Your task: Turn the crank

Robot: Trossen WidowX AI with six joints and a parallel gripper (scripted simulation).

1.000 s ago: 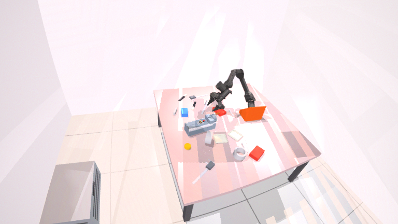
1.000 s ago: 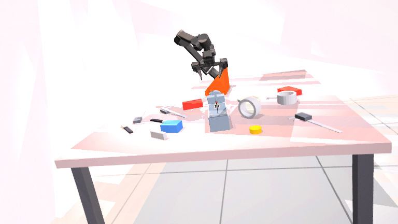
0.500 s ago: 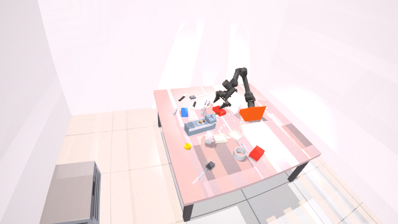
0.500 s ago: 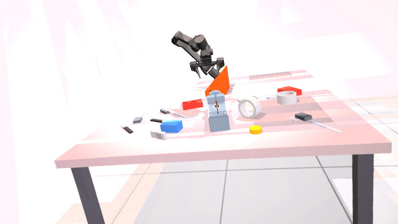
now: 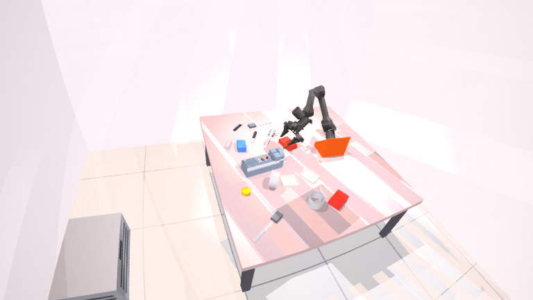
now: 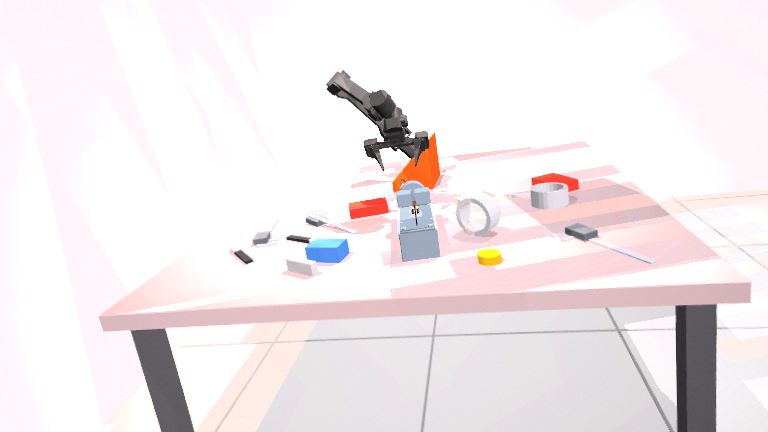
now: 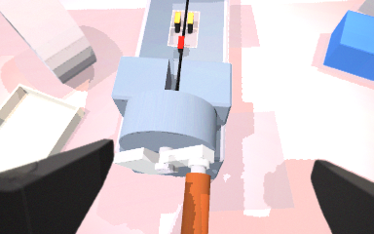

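Now: gripper tip 50 mm above the orange handle and 20 mm past it. Also, from my gripper tip: red pointer 120 mm ahead, 80 mm below, 50 mm to the left; yellow disc 310 mm ahead, 220 mm to the left, 150 mm below; blue block 230 mm ahead, 170 mm to the right, 140 mm below.
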